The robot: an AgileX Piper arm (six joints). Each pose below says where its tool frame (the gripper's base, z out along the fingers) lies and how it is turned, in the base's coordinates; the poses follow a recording.
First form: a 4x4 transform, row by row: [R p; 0 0 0 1], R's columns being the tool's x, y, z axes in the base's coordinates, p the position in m. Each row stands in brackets.
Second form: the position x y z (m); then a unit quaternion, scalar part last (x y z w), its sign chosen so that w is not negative. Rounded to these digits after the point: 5 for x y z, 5 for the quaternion.
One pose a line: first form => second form
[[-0.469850, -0.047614, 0.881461, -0.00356], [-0.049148, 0.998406, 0.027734, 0.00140], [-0.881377, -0.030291, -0.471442, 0.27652], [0, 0, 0, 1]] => -0.00356, 0.00140, 0.27652, -0.02822, 0.85728, -0.00075, 0.51408
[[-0.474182, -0.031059, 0.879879, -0.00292], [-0.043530, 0.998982, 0.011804, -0.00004], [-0.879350, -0.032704, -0.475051, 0.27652], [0, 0, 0, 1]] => -0.00292, -0.00004, 0.27652, -0.02172, 0.85852, -0.00609, 0.51229
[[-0.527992, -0.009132, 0.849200, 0.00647], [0.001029, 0.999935, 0.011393, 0.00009], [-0.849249, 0.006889, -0.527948, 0.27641], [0, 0, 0, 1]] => 0.00647, 0.00009, 0.27641, -0.00232, 0.87405, 0.00523, 0.48580
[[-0.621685, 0.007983, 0.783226, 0.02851], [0.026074, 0.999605, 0.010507, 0.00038], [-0.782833, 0.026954, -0.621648, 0.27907], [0, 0, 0, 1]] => 0.02851, 0.00038, 0.27907, 0.00946, 0.90041, 0.01040, 0.43482
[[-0.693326, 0.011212, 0.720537, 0.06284], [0.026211, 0.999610, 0.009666, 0.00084], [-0.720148, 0.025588, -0.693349, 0.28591], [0, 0, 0, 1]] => 0.06284, 0.00084, 0.28591, 0.01017, 0.92009, 0.00958, 0.39145
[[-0.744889, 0.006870, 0.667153, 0.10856], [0.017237, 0.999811, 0.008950, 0.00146], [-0.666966, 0.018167, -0.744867, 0.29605], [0, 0, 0, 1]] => 0.10856, 0.00146, 0.29605, 0.00645, 0.93402, 0.00726, 0.35709
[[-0.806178, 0.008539, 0.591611, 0.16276], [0.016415, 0.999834, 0.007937, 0.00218], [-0.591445, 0.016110, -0.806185, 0.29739], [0, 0, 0, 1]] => 0.16276, 0.00218, 0.29739, 0.00656, 0.95029, 0.00633, 0.31124
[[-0.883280, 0.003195, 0.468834, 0.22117], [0.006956, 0.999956, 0.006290, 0.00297], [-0.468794, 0.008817, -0.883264, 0.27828], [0, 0, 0, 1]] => 0.22117, 0.00297, 0.27828, 0.00262, 0.97037, 0.00389, 0.24156
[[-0.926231, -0.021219, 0.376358, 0.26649], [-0.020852, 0.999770, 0.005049, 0.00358], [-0.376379, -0.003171, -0.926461, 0.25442], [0, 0, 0, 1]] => 0.26649, 0.00358, 0.25442, -0.01072, 0.98138, 0.00048, 0.19175
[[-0.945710, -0.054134, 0.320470, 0.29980], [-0.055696, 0.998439, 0.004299, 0.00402], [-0.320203, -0.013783, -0.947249, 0.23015], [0, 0, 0, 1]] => 0.29980, 0.00402, 0.23015, -0.02784, 0.98633, -0.00240, 0.16239
